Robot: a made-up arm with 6 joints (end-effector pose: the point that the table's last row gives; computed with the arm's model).
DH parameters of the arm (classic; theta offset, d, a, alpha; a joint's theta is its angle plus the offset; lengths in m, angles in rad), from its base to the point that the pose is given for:
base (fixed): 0 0.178 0.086 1.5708
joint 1: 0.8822 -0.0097 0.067 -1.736
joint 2: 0 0.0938 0.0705 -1.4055
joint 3: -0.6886 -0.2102 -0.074 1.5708
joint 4: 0 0.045 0.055 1.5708
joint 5: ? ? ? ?
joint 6: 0 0.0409 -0.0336 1.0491
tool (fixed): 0.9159 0.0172 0 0
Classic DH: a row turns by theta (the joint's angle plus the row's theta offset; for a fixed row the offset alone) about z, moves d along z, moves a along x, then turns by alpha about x.
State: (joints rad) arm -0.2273 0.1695 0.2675 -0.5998 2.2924 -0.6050
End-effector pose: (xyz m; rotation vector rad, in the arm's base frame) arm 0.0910 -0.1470 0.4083 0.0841 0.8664 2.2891
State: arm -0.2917 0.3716 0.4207 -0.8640 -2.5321 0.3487
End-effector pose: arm 0.1797 -0.0997 0.3978 -0.4593 1.4893 1.2772
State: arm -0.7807 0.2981 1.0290 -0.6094 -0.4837 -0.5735
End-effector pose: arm 0.2893 -0.1296 0.2787 -1.8987 0.3400 0.5004
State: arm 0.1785 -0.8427 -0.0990 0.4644 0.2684 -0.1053
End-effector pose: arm 0.0192 -0.0567 0.2352 -1.3102 -1.1249 -2.2027
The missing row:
joint 5: 0.9159 -0.0534 0.0318 2.0925
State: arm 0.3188 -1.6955 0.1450 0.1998 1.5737 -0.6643
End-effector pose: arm -0.0688 0.0231 0.1643 0.4752 -0.3998 1.9426
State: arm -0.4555 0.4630 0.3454 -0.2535 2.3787 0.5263
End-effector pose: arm 0.1679 -0.0644 0.3817 0.1885 -2.1394 -1.3980
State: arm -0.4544 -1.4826 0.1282 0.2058 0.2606 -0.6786
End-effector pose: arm -0.0052 -0.0482 0.2551 -2.2193 0.2311 -2.0910
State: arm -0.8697 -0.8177 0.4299 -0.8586 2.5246 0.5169
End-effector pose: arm 0.0744 -0.1473 0.3447 1.3954 1.1221 1.9533
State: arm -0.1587 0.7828 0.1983 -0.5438 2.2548 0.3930
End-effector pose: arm 0.1462 -0.0413 0.4360 0.4783 -2.1649 -1.6119
